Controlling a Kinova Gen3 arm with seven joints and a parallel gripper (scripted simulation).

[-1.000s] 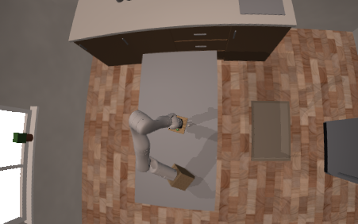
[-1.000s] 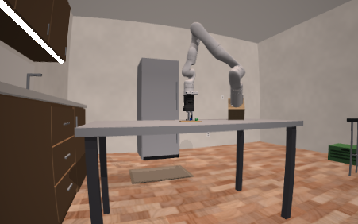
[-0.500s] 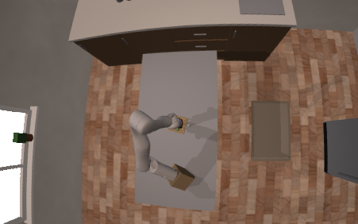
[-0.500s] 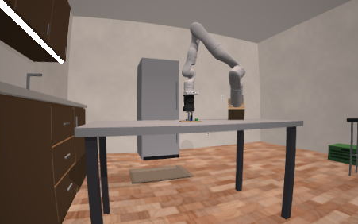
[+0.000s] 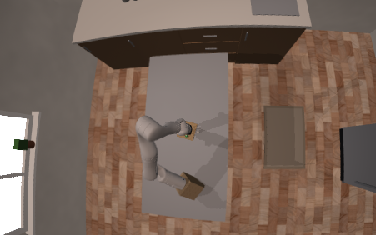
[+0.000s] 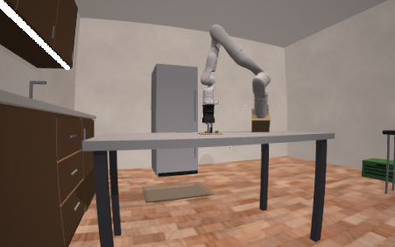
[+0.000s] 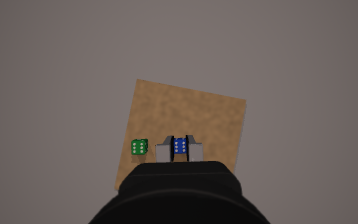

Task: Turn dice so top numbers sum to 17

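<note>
Now: the blue die 1 cm below my hand. From my hand the other things lie so: white die: 9 cm to the right, 2 cm below, 1 cm ahead; then tan mat: 2 cm below; then green die: 5 cm behind, 1 cm to the right, 1 cm below.
</note>
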